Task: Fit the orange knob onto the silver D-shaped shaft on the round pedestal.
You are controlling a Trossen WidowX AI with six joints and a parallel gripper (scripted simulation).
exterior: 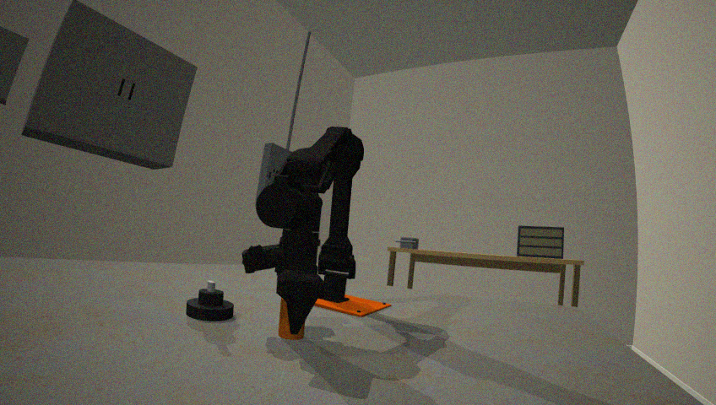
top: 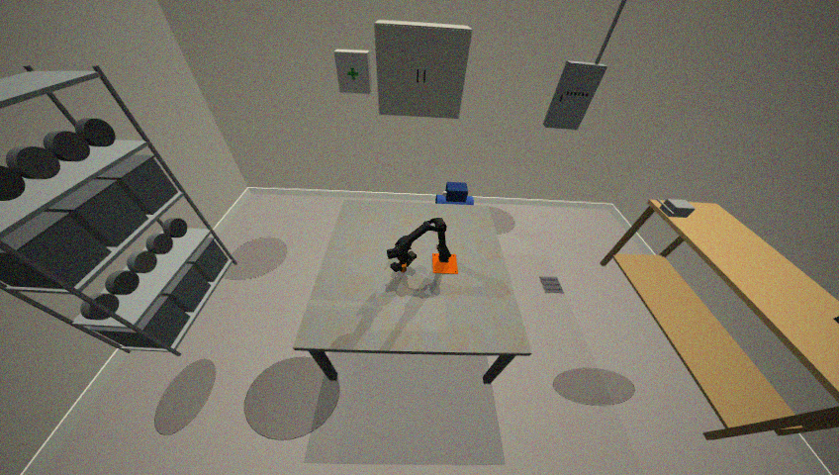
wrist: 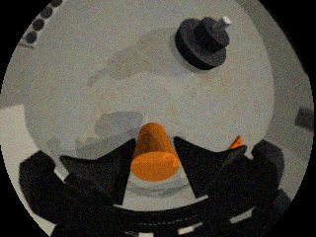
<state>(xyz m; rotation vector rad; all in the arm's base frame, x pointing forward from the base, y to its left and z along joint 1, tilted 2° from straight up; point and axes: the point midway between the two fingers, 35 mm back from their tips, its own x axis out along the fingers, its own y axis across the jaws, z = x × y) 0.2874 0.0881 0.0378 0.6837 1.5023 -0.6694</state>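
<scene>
My gripper tip is 3 cm below the orange knob. The rest, counted from my gripper tip: round pedestal 16 cm to the right, 4 cm ahead, 2 cm above.
</scene>
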